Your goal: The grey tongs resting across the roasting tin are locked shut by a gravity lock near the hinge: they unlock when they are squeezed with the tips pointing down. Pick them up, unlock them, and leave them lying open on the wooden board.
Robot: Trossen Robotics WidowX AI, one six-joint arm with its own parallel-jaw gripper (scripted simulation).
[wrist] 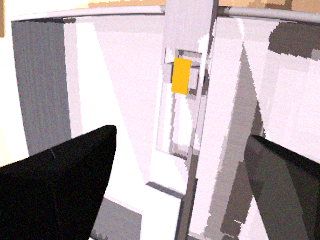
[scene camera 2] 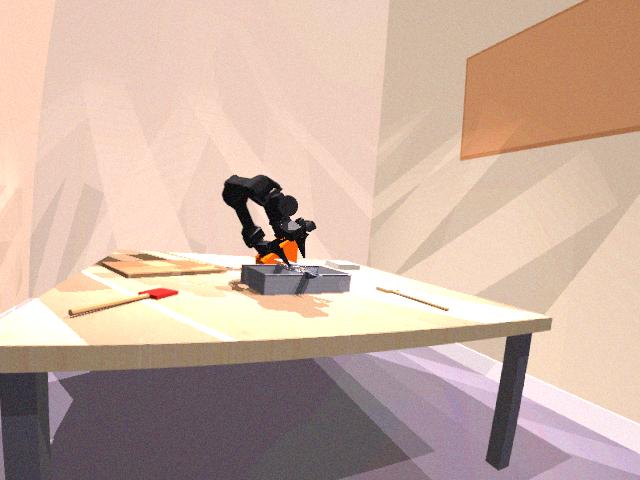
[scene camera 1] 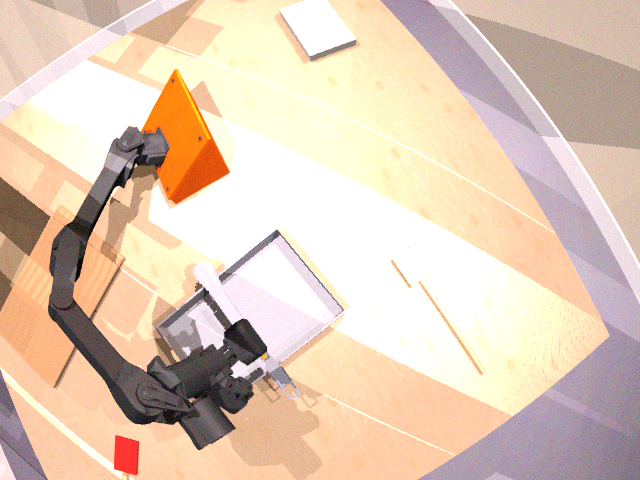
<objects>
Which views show my gripper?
The wrist view, scene camera 2 and scene camera 1: all of them.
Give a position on a red spatula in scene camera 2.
At 157,293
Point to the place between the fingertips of my gripper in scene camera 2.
At 297,262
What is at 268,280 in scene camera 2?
A roasting tin.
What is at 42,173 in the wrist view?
My gripper.
</objects>
